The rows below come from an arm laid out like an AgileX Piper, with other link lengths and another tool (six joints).
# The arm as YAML. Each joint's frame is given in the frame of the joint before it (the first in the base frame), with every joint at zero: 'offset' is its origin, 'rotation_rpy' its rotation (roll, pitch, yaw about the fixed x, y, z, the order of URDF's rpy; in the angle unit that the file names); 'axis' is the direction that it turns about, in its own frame. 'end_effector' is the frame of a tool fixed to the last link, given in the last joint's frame.
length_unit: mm
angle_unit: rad
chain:
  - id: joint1
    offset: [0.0, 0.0, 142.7]
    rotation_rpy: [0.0, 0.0, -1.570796]
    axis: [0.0, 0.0, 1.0]
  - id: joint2
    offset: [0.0, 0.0, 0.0]
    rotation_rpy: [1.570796, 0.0, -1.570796]
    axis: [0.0, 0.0, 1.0]
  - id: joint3
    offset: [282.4, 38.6, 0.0]
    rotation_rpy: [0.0, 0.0, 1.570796]
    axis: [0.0, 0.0, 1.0]
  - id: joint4
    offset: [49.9, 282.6, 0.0]
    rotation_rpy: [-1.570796, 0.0, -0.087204]
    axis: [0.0, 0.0, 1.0]
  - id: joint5
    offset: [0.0, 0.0, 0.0]
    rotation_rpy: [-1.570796, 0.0, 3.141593]
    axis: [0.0, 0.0, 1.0]
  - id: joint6
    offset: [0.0, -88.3, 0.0]
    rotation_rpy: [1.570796, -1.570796, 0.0]
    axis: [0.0, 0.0, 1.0]
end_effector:
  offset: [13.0, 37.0, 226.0]
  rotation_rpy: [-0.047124, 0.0, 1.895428]
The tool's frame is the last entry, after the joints.
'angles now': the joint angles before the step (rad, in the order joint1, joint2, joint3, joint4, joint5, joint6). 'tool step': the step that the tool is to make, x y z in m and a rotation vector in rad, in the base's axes. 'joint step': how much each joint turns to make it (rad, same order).
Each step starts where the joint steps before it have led.
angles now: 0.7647 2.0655 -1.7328 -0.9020 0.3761 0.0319
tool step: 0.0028 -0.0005 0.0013 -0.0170 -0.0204 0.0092
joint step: -0.0032 0.0036 -0.0022 -0.0289 -0.0071 0.0003
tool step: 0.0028 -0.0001 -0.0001 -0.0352 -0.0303 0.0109
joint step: 0.0019 0.0077 -0.0049 -0.0519 0.0020 0.0051
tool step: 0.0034 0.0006 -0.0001 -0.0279 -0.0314 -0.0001
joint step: 0.0074 0.0120 -0.0064 -0.0812 0.0105 0.0457
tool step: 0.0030 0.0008 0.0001 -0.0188 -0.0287 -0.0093
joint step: 0.0113 0.0127 -0.0050 -0.0904 0.0189 0.0684
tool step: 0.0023 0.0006 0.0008 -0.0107 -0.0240 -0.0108
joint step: 0.0103 0.0099 -0.0025 -0.0768 0.0187 0.0639
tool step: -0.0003 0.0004 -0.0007 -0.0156 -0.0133 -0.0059
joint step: 0.0097 0.0046 -0.0005 -0.0343 0.0188 0.0208
